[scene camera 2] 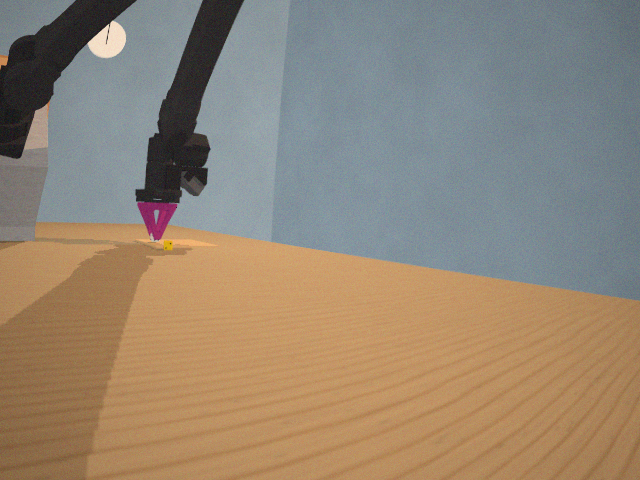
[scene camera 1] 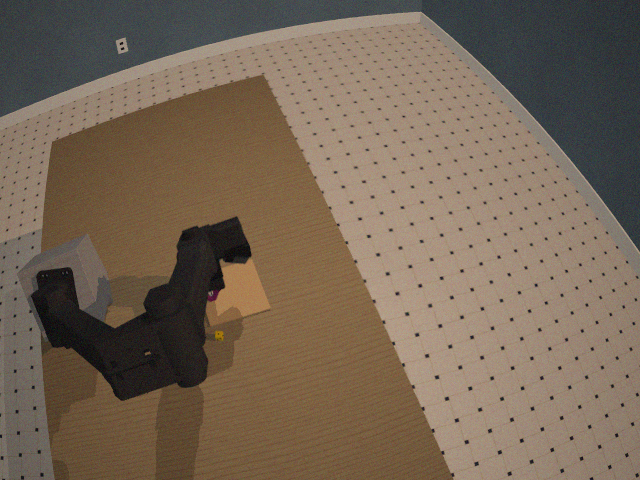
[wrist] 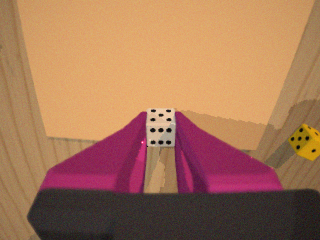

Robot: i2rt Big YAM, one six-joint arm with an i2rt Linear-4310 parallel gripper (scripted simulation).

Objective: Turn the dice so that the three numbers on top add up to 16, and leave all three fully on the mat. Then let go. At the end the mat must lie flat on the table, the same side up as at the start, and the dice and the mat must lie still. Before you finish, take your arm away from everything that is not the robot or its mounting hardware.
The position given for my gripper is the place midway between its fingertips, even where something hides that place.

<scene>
I see my gripper (scene camera 2: 155, 239), a mat (scene camera 1: 243, 295) and a white die (wrist: 160, 124).
The mat shows as well in the wrist view (wrist: 93, 74). My gripper also shows in the wrist view (wrist: 160, 121).
</scene>
